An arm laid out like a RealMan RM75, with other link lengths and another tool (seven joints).
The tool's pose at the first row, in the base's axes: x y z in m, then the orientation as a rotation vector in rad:
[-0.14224, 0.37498, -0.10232, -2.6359, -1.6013, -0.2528]
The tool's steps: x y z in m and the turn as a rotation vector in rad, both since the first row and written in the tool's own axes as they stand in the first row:
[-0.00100, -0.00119, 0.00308, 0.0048, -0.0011, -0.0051]
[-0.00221, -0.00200, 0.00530, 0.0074, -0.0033, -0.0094]
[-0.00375, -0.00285, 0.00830, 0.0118, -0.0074, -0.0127]
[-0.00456, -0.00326, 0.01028, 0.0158, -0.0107, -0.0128]
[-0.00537, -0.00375, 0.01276, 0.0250, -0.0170, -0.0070]
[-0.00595, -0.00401, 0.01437, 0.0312, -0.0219, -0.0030]
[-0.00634, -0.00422, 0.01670, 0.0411, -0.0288, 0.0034]
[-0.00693, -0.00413, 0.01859, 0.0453, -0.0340, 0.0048]
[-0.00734, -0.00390, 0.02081, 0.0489, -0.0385, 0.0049]
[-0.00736, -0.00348, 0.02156, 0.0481, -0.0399, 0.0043]
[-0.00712, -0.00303, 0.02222, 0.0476, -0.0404, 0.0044]
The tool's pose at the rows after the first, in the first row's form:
[-0.14339, 0.37504, -0.10557, -2.6292, -1.6071, -0.2475]
[-0.14440, 0.37463, -0.10799, -2.6253, -1.6128, -0.2426]
[-0.14550, 0.37405, -0.11124, -2.6219, -1.6171, -0.2337]
[-0.14600, 0.37377, -0.11334, -2.6206, -1.6170, -0.2260]
[-0.14652, 0.37360, -0.11594, -2.6215, -1.6081, -0.2098]
[-0.14683, 0.37341, -0.11763, -2.6224, -1.6022, -0.1981]
[-0.14692, 0.37346, -0.12000, -2.6233, -1.5925, -0.1806]
[-0.14689, 0.37313, -0.12196, -2.6239, -1.5907, -0.1703]
[-0.14662, 0.37294, -0.12420, -2.6236, -1.5907, -0.1615]
[-0.14617, 0.37282, -0.12493, -2.6245, -1.5922, -0.1604]
[-0.14559, 0.37291, -0.12552, -2.6252, -1.5923, -0.1602]

